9 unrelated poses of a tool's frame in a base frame.
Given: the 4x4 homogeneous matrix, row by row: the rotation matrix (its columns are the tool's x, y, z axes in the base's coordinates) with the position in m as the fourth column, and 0 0 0 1 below. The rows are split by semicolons.
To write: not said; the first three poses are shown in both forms.
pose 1, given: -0.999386 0.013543 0.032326 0.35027; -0.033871 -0.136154 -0.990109 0.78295; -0.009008 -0.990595 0.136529 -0.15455; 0 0 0 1
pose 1, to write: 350.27 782.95 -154.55 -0.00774 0.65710 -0.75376 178.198
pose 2, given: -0.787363 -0.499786 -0.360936 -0.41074; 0.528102 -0.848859 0.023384 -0.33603; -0.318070 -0.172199 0.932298 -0.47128; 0 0 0 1
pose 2, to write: -410.74 -336.03 -471.28 -0.18677 -0.04093 0.98155 148.426
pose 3, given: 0.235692 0.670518 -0.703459 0.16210; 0.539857 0.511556 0.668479 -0.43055; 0.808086 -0.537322 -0.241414 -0.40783; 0 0 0 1
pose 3, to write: 162.10 -430.55 -407.83 -0.62219 -0.77996 -0.06742 104.305
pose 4, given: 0.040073 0.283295 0.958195 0.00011; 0.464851 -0.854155 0.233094 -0.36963; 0.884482 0.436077 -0.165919 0.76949; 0 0 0 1
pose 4, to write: 0.11 -369.63 769.49 0.71946 0.26127 0.64351 171.890
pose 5, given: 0.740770 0.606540 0.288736 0.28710; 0.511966 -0.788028 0.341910 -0.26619; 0.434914 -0.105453 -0.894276 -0.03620; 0 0 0 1
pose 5, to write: 287.10 -266.19 -36.20 -0.93191 -0.30451 -0.19701 166.112
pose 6, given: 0.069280 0.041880 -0.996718 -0.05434; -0.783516 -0.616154 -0.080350 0.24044; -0.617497 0.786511 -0.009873 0.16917; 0 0 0 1
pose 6, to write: -54.34 240.44 169.17 0.69040 -0.30202 -0.65737 141.112
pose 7, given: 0.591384 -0.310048 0.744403 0.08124; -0.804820 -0.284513 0.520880 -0.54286; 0.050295 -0.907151 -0.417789 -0.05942; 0 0 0 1
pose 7, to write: 81.24 -542.86 -59.42 -0.85866 0.41736 -0.29750 123.742
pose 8, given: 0.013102 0.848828 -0.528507 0.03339; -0.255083 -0.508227 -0.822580 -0.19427; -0.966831 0.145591 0.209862 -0.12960; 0 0 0 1
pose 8, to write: 33.39 -194.27 -129.60 0.63182 0.28605 -0.72040 129.988
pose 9, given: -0.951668 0.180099 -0.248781 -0.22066; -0.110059 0.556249 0.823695 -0.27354; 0.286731 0.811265 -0.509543 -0.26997; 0 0 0 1
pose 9, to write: -220.66 -273.54 -269.97 -0.02040 -0.87905 -0.47630 162.266
